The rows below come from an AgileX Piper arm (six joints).
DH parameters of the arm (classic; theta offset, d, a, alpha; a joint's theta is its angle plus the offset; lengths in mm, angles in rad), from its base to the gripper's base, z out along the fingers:
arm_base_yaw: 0 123 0 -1.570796
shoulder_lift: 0.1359 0 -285.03 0
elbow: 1.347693 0 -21.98 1.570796
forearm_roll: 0 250.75 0 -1.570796
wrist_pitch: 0 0 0 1.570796
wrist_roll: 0 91 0 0
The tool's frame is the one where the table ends.
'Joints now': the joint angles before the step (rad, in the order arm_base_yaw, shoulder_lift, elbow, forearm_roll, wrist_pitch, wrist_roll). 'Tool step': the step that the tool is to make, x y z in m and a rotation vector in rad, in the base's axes. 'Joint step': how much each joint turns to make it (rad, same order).
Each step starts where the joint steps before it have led.
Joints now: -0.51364, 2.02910, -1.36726, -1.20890, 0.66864, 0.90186
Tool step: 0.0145, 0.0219, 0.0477, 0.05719, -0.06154, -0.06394
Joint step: 0.06397, -0.05467, -0.12761, 0.24111, 0.13935, -0.14968
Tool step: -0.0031, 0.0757, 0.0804, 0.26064, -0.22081, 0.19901
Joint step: 0.10510, -0.22524, -0.02745, 0.51228, -0.00400, -0.31910
